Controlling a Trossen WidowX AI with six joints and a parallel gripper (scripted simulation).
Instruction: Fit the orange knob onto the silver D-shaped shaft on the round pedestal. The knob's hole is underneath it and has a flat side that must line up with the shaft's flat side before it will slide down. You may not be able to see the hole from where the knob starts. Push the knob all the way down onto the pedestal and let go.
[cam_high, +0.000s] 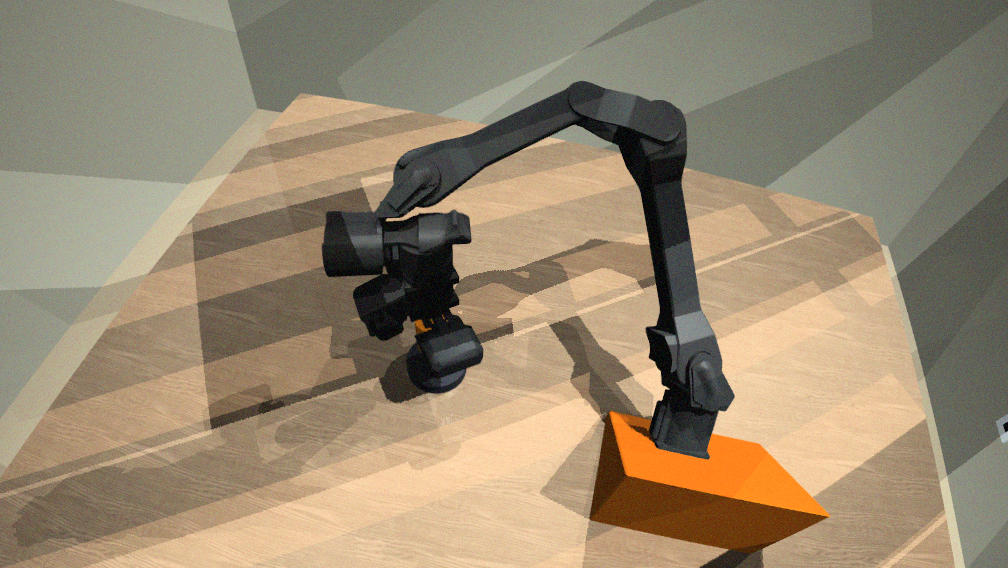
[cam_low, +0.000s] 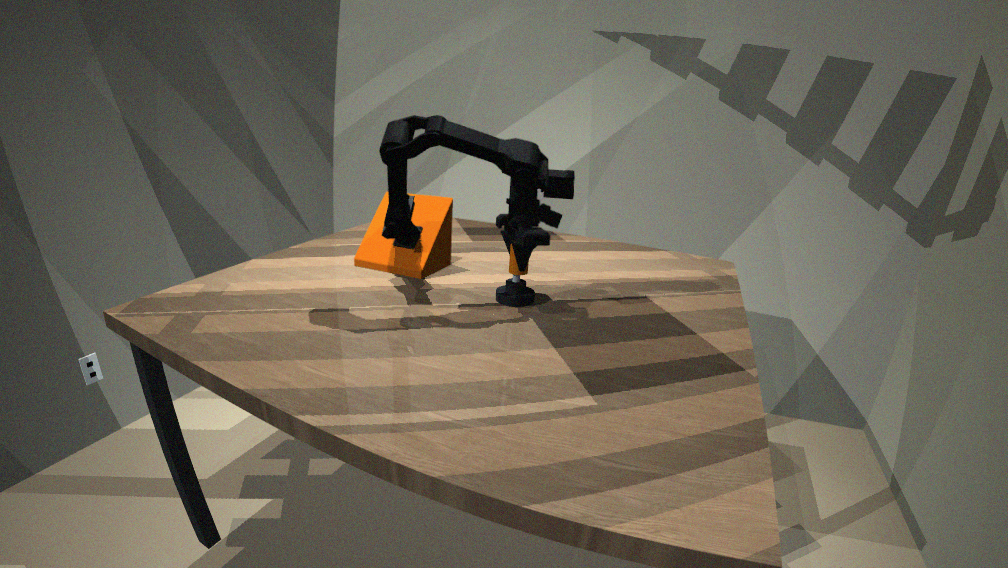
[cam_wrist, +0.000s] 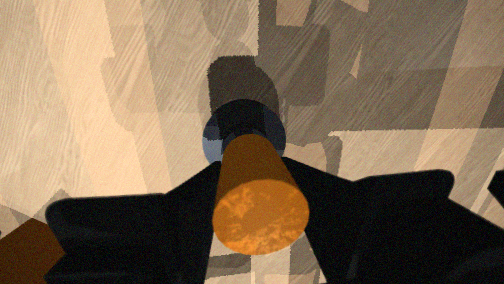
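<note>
Now: the orange knob 3 cm above my gripper tip. Round my gripper tip: round pedestal (4 cm below).
</note>
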